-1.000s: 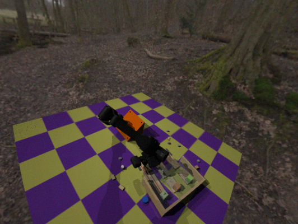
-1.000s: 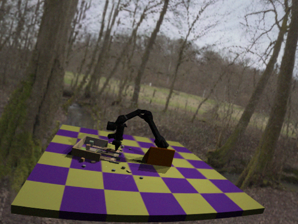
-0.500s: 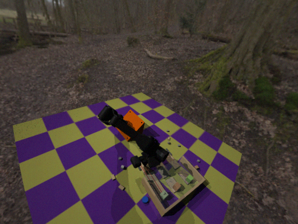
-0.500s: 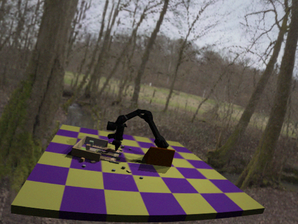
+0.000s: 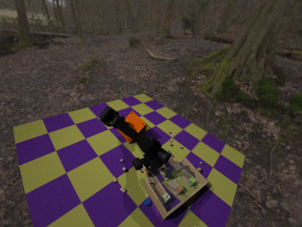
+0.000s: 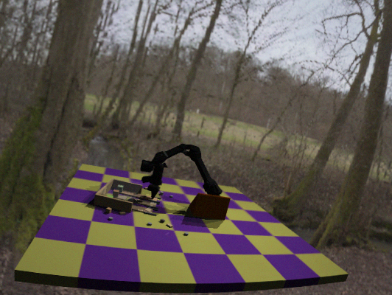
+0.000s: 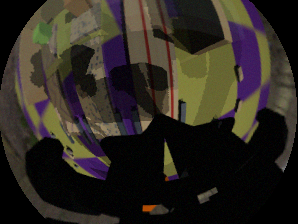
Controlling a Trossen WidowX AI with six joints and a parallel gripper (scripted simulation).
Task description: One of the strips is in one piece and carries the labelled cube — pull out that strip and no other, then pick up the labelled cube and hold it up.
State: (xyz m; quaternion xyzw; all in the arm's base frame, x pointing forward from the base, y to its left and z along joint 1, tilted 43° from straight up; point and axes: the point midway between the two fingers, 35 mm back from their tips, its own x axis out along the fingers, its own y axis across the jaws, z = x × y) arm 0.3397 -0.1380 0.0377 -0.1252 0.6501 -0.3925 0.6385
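My gripper tip is now 9 cm short of the strip and 3 cm to the left of it. Round my gripper tip: blue disc 15 cm to the right, 13 cm ahead; labelled cube 19 cm ahead, 7 cm to the right, 2 cm above.
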